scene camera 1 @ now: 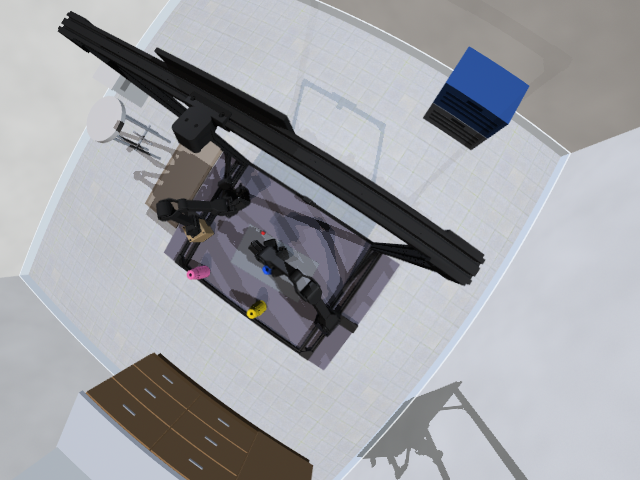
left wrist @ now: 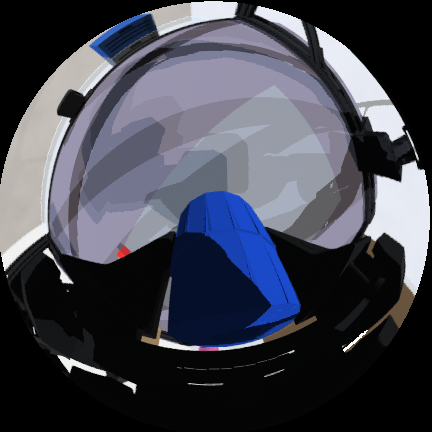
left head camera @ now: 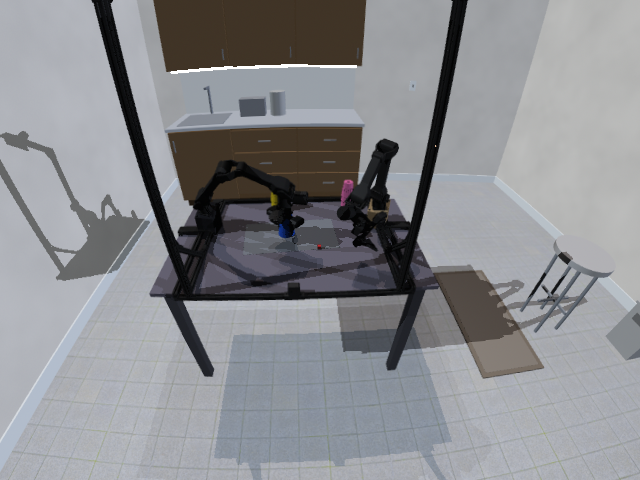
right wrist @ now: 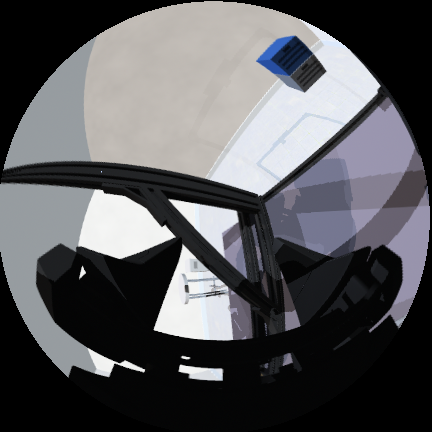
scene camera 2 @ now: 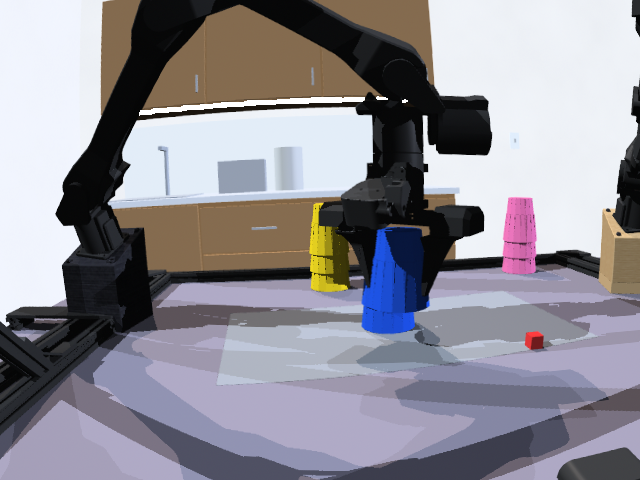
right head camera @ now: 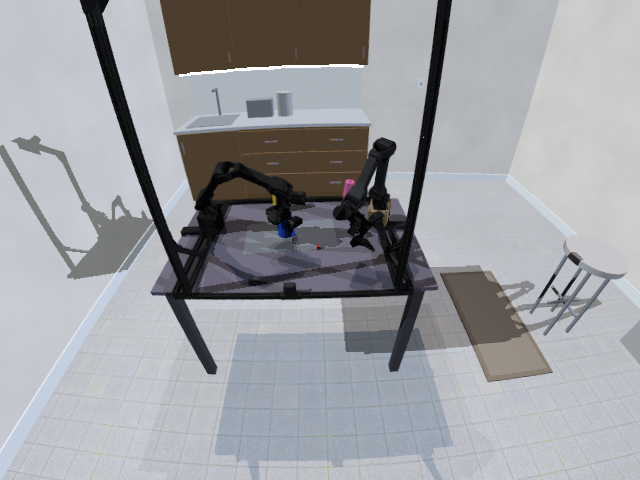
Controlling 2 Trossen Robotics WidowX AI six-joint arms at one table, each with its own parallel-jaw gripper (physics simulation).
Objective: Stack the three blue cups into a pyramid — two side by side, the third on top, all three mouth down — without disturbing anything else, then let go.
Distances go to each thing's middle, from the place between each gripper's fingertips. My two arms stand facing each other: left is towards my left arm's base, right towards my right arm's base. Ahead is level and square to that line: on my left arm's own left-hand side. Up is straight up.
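Labels:
The pale mat (scene camera 2: 291,345) is 150 mm below my right hand, and it is also 380 mm to the left of that hand and 290 mm ahead of it.
My left hand is 70 mm above the pale mat, and I have that hand 20 mm to the left of the mat and 60 mm short of it.

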